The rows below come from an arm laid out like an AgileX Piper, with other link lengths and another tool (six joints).
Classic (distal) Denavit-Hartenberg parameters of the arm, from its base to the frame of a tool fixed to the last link. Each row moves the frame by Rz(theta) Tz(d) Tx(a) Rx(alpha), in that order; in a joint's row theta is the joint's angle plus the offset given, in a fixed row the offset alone. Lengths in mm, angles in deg.
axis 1: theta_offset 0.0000, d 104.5, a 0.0, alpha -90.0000
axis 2: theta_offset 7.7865, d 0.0, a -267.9, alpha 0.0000
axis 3: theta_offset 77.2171, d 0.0, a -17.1, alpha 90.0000
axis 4: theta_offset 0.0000, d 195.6, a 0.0, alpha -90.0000
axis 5: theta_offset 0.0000, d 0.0, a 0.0, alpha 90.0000
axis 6: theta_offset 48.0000, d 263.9, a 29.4, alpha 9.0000
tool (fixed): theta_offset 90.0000, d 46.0, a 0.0, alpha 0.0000
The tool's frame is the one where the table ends.
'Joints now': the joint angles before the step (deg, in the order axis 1, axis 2, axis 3, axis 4, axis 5, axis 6). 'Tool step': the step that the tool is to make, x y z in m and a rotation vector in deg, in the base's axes. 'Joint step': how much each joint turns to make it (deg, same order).
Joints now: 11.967 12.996 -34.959 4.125 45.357 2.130
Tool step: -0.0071 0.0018 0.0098 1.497 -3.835 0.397
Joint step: 0.022 -4.831 1.205 0.808 -0.434 -0.059
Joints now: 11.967 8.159 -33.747 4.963 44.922 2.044
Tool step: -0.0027 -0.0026 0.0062 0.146 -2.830 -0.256
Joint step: -0.021 -3.019 0.926 -0.408 -0.701 -0.130
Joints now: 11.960 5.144 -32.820 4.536 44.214 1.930
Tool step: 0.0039 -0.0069 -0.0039 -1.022 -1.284 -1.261
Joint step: -0.439 -1.428 2.199 -1.399 -1.817 -0.147
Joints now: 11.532 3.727 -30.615 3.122 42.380 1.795
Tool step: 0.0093 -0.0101 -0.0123 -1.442 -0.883 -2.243
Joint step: -1.233 -1.210 4.470 -1.790 -3.853 -0.115
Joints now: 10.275 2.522 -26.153 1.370 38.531 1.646
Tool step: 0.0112 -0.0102 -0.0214 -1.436 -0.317 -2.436
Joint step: -1.704 -1.223 6.554 -1.588 -5.407 -0.067
